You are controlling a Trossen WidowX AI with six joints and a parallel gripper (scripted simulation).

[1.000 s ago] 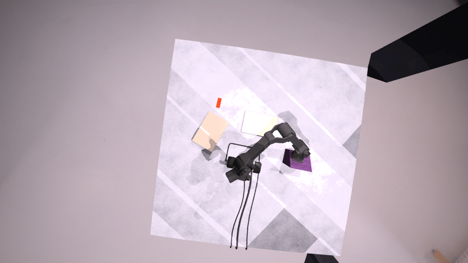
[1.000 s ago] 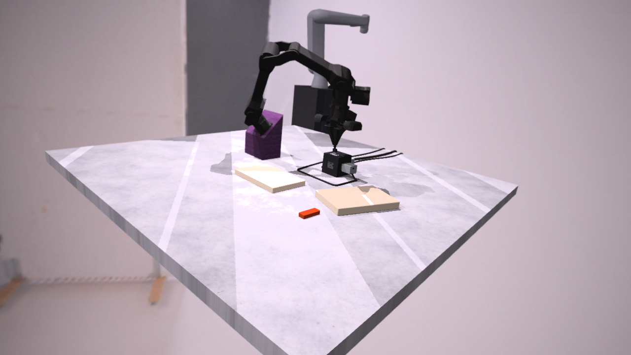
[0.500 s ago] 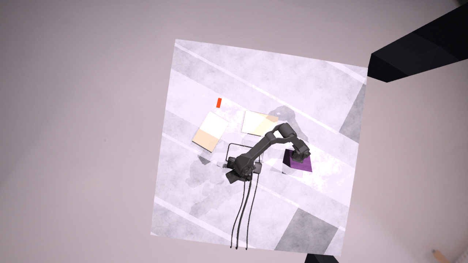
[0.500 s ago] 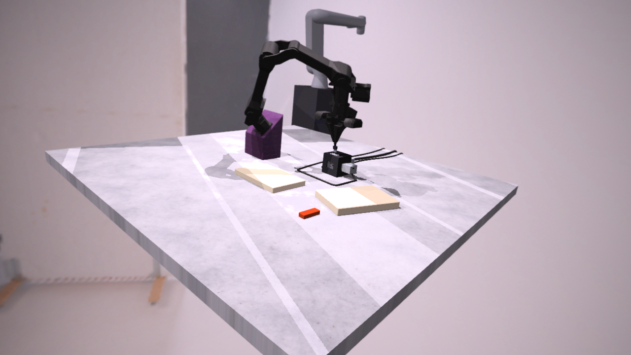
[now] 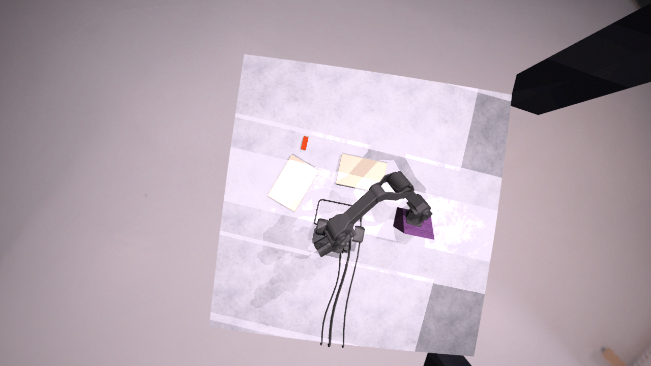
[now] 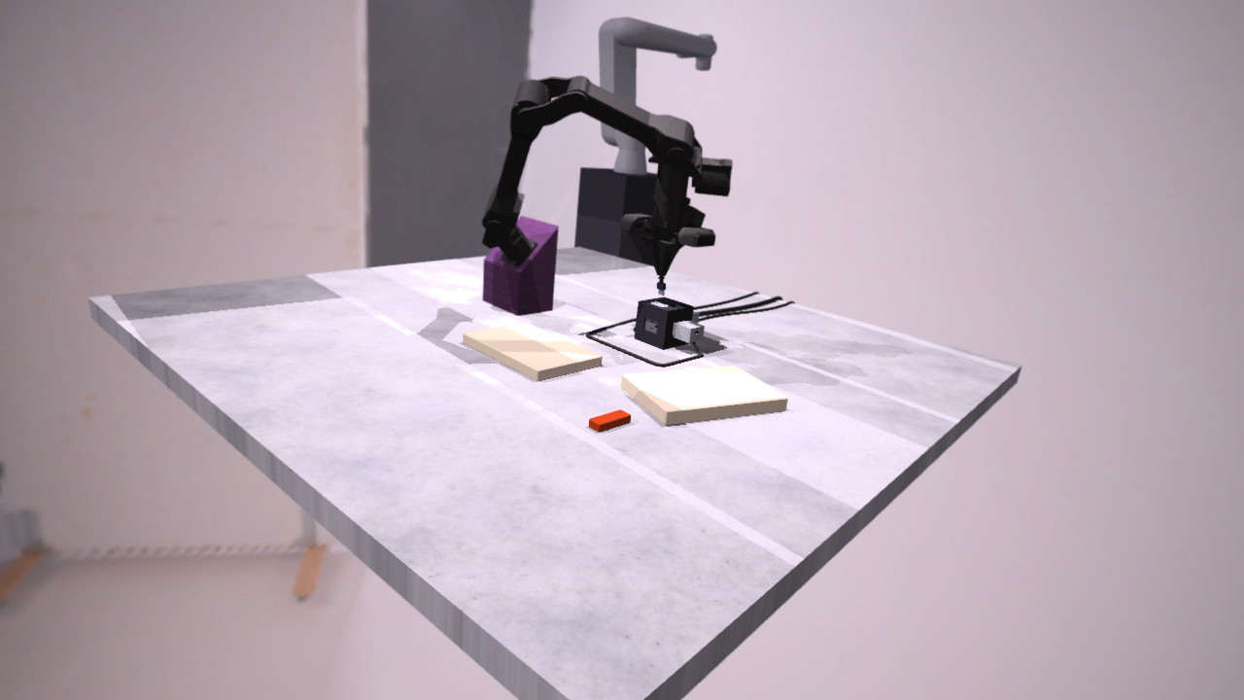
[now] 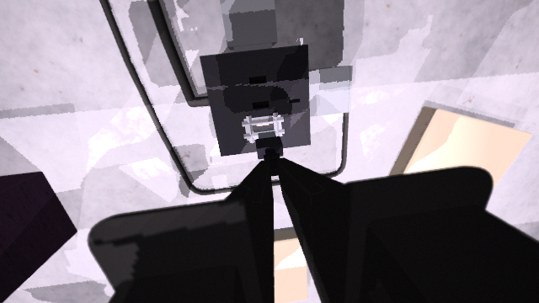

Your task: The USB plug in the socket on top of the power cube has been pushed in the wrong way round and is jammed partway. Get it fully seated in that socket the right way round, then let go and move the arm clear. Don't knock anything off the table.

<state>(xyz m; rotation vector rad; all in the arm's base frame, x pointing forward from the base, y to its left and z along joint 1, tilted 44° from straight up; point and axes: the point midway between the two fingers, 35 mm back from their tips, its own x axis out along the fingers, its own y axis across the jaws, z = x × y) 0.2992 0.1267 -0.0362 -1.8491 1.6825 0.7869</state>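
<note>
Right now my gripper tip is 20 mm above the dark USB plug. The rest, counted from my gripper tip: silver-rimmed socket 60 mm below, 10 mm to the left; red block 310 mm to the right, 240 mm ahead, 130 mm below.
</note>
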